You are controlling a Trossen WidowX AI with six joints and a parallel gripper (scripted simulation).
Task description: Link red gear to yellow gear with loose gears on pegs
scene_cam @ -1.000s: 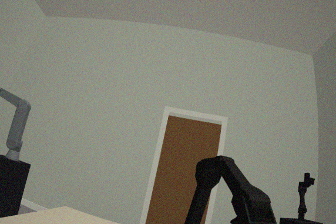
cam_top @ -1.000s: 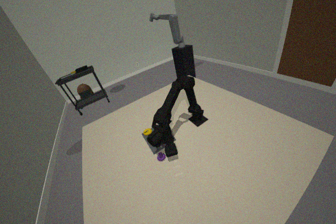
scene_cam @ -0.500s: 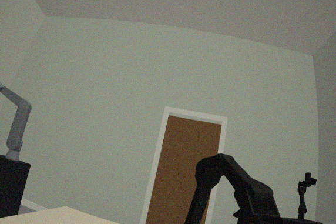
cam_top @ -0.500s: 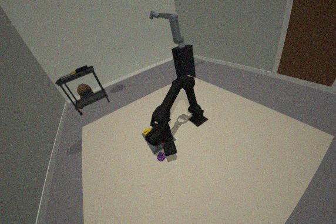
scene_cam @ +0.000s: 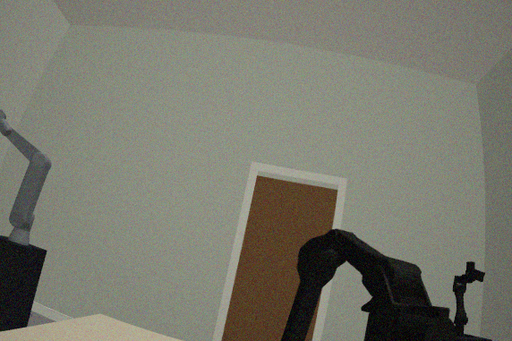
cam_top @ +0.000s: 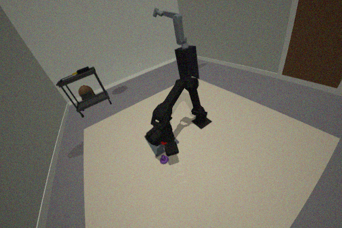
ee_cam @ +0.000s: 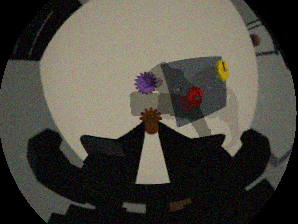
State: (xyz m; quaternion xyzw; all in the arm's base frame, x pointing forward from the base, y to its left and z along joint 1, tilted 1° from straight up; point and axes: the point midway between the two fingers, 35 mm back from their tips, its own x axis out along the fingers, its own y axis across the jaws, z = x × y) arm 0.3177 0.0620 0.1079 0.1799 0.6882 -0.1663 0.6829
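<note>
The red gear lies 2 cm behind my gripper tip, 12 cm to the right of it and 6 cm below it. The rest, counted from my gripper tip: orange gear 1 cm below; red arrow 3 cm behind, 9 cm to the right, 7 cm below; purple gear 6 cm ahead, 2 cm to the right, 6 cm below.
</note>
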